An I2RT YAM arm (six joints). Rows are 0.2 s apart.
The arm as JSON. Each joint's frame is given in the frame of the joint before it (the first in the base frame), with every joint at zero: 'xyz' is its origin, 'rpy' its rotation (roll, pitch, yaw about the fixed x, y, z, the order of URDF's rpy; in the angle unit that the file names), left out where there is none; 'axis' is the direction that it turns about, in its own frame. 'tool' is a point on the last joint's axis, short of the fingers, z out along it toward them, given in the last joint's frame.
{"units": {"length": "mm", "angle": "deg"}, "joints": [
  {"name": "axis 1", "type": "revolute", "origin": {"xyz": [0.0, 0.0, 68.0]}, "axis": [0.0, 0.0, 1.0]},
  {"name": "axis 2", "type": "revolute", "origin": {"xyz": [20.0, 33.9, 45.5]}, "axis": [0.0, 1.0, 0.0]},
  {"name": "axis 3", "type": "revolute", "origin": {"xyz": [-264.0, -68.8, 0.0]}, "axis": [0.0, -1.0, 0.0]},
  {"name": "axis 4", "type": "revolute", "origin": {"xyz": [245.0, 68.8, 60.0]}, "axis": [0.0, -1.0, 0.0]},
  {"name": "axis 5", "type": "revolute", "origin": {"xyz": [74.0, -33.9, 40.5]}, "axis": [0.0, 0.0, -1.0]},
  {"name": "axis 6", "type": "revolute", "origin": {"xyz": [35.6, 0.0, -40.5]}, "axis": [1.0, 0.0, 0.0]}
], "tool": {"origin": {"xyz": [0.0, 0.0, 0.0], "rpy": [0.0, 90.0, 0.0]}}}
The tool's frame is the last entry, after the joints.
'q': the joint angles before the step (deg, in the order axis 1, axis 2, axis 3, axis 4, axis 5, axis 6). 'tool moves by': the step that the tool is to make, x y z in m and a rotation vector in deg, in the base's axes. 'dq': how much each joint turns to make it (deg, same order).
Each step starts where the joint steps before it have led.
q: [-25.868, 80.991, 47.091, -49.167, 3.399, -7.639]
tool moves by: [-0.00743, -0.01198, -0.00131, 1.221, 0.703, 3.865]
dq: [-3.782, 0.262, -0.044, -0.546, -1.617, -7.520]
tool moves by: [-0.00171, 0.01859, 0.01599, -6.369, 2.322, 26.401]
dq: [4.680, -4.655, -0.022, -2.274, 3.956, -22.444]
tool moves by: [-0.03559, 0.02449, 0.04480, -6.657, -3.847, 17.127]
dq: [2.619, -15.629, -0.110, -7.583, 1.332, -15.238]
